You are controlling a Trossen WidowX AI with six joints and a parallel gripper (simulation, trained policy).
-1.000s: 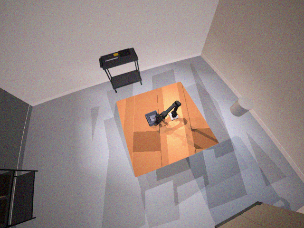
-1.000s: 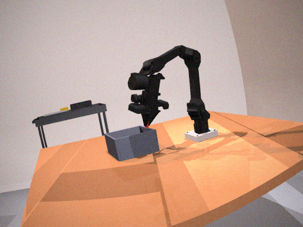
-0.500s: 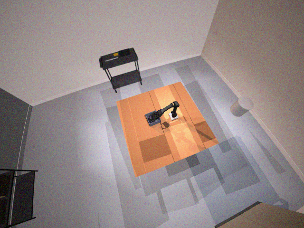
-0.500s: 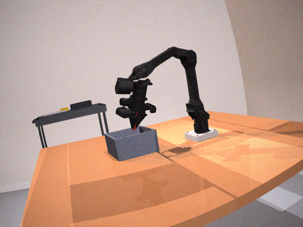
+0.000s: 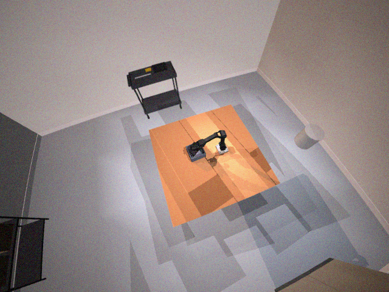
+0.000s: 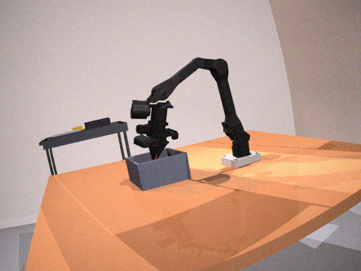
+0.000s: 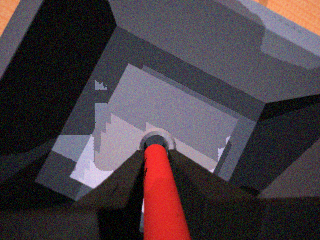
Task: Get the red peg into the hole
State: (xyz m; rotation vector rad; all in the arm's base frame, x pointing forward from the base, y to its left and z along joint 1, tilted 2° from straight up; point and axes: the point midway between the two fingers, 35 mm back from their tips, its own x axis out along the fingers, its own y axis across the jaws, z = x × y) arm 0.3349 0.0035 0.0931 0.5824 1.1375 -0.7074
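Right now the plate is 40 mm below my gripper tip. Round my gripper tip: grey box 60 mm below; then red peg 10 mm behind, 10 mm to the left, 30 mm above.
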